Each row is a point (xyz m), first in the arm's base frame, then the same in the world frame.
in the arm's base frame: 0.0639 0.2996 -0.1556
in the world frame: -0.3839 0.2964 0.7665
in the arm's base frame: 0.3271 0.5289 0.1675
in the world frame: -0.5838 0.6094 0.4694
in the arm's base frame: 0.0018 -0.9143 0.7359
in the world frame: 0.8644 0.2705 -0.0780
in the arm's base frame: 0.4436 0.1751 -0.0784
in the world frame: -0.4843 0.1818 0.3891
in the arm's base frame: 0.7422 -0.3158 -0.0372
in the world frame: -0.2844 -0.1565 -0.0321
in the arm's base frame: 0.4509 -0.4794 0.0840
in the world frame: 0.0478 -0.0850 0.0721
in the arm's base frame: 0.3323 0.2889 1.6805
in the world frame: 0.1459 1.6169 -0.4246
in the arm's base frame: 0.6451 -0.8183 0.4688
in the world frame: 0.3241 -0.0443 -0.3997
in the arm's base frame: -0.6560 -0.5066 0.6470
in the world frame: 0.9151 0.6171 0.6177
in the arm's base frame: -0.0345 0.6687 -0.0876
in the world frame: -0.5706 0.5930 0.9330
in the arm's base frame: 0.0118 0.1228 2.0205
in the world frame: 0.5775 1.8610 -0.4155
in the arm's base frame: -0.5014 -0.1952 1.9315
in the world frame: 1.0728 1.7389 -0.0805
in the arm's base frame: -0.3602 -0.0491 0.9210
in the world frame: 0.5121 1.0197 0.3999
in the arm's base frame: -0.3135 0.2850 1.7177
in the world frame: 0.5358 1.8121 0.0532
